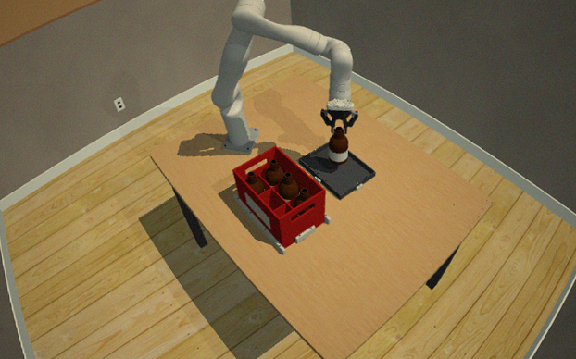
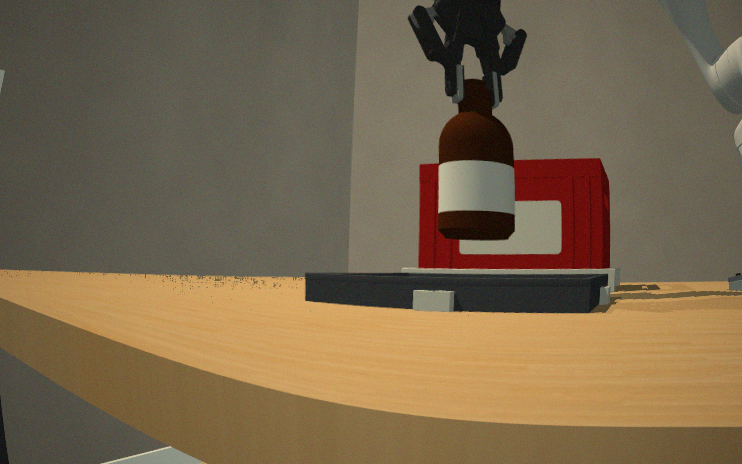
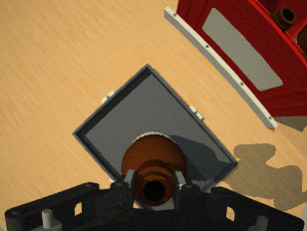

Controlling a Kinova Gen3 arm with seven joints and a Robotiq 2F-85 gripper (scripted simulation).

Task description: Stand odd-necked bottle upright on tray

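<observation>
Right now my hand is 20 cm above the dark grey tray. Also, from my hand: red crate (7 cm ahead, 29 cm to the right, 12 cm below); glass bottle (15 cm ahead, 23 cm to the right, 12 cm below).
</observation>
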